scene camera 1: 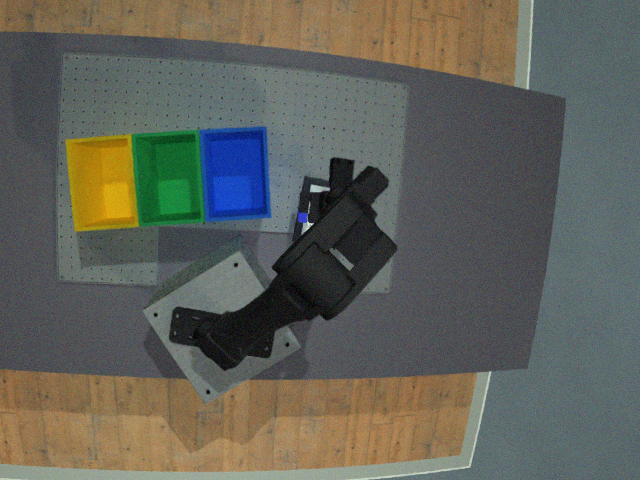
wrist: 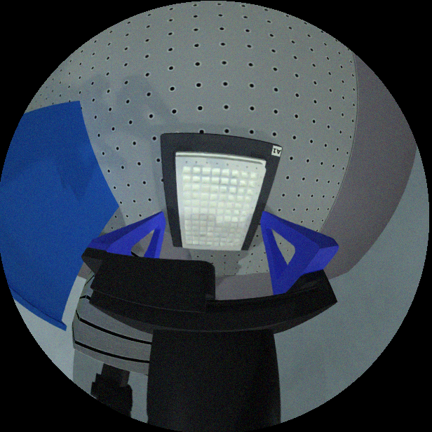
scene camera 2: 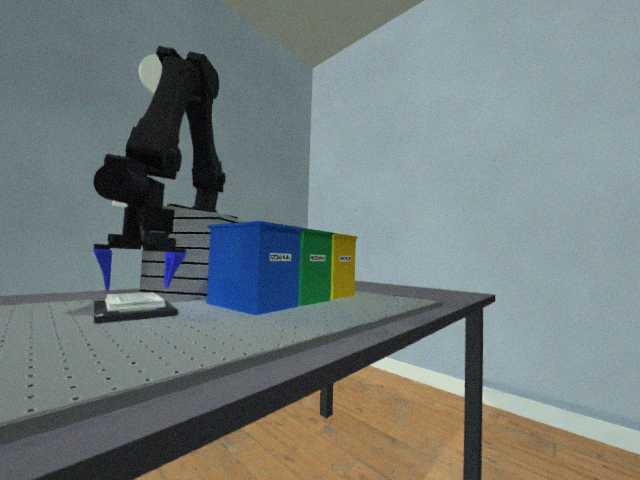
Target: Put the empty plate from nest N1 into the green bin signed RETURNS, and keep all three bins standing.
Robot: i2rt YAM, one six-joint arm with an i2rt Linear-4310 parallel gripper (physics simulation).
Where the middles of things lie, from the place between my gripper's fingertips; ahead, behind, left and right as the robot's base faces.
Scene:
Now: the white plate (scene camera 2: pixel 127 302) 1 cm behind my hand and 2 cm below it. The rest, counted from my hand: dark nest (scene camera 2: pixel 99 307) (1 cm behind, 4 cm below); then blue bin (scene camera 2: pixel 253 267) (4 cm ahead, 22 cm to the left, 5 cm above); then green bin (scene camera 1: pixel 167 165) (1 cm ahead, 34 cm to the left, 5 cm above).

